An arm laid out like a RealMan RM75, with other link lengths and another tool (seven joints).
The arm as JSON. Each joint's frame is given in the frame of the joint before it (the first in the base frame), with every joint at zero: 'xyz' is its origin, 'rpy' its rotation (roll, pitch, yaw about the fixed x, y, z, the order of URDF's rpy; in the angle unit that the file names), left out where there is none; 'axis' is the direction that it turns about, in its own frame. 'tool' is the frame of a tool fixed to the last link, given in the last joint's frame.
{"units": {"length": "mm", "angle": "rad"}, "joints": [
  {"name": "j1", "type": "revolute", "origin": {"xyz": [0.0, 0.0, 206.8], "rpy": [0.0, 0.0, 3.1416]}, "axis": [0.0, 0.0, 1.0]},
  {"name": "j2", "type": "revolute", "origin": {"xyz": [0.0, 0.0, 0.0], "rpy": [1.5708, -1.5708, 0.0]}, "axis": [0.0, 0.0, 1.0]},
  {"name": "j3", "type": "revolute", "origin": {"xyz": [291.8, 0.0, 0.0], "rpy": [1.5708, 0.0, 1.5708]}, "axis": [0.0, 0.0, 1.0]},
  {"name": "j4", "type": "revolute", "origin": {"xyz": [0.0, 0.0, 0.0], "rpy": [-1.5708, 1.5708, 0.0]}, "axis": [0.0, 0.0, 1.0]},
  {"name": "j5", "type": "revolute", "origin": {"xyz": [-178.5, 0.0, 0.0], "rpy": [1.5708, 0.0, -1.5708]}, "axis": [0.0, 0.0, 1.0]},
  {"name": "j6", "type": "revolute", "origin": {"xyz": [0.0, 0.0, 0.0], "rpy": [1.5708, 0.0, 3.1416]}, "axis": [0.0, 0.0, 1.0]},
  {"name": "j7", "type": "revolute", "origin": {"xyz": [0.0, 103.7, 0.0], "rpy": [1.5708, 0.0, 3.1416]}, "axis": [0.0, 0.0, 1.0]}
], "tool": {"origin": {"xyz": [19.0, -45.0, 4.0], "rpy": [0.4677, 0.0, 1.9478]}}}
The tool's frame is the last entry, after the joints.
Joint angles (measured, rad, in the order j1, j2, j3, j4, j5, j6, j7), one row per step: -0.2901, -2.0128, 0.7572, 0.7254, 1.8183, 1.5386, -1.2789; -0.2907, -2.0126, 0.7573, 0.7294, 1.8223, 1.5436, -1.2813; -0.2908, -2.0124, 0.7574, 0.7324, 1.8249, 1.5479, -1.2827; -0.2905, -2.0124, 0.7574, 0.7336, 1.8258, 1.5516, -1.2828; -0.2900, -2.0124, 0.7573, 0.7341, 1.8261, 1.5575, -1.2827; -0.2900, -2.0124, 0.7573, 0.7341, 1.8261, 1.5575, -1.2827; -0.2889, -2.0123, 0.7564, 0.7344, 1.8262, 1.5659, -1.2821; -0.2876, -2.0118, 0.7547, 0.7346, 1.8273, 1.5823, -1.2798; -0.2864, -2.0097, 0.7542, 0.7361, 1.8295, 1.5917, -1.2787; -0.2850, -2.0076, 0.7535, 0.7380, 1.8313, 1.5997, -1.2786; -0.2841, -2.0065, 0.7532, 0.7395, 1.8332, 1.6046, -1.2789; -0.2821, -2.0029, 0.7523, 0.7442, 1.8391, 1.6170, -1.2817; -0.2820, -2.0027, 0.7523, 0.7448, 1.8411, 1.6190, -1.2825; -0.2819, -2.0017, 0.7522, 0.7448, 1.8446, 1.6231, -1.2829; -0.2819, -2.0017, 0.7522, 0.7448, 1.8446, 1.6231, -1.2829
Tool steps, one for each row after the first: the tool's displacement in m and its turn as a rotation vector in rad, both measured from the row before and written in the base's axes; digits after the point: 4 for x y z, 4 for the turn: 0.0007, 0.0001, 0.0001, -0.0047, 0.0016, -0.0038; 0.0005, 0.0000, 0.0001, -0.0035, 0.0009, -0.0031; 0.0003, -0.0002, 0.0000, -0.0023, -0.0006, -0.0024; 0.0004, -0.0005, -0.0002, -0.0035, -0.0026, -0.0033; 0.0000, 0.0000, 0.0000, 0.0000, 0.0000, 0.0000; 0.0004, -0.0008, -0.0001, -0.0041, -0.0040, -0.0041; 0.0009, -0.0014, -0.0002, -0.0083, -0.0065, -0.0095; 0.0002, -0.0008, 0.0006, -0.0052, -0.0001, -0.0057; 0.0000, -0.0008, 0.0008, -0.0040, 0.0001, -0.0040; 0.0000, -0.0005, 0.0004, -0.0032, 0.0005, -0.0023; -0.0001, -0.0011, 0.0013, -0.0088, 0.0024, -0.0047; 0.0000, -0.0002, -0.0001, -0.0026, 0.0005, -0.0005; -0.0001, -0.0004, -0.0001, -0.0048, 0.0010, -0.0014; 0.0000, 0.0000, 0.0000, 0.0000, 0.0000, 0.0000
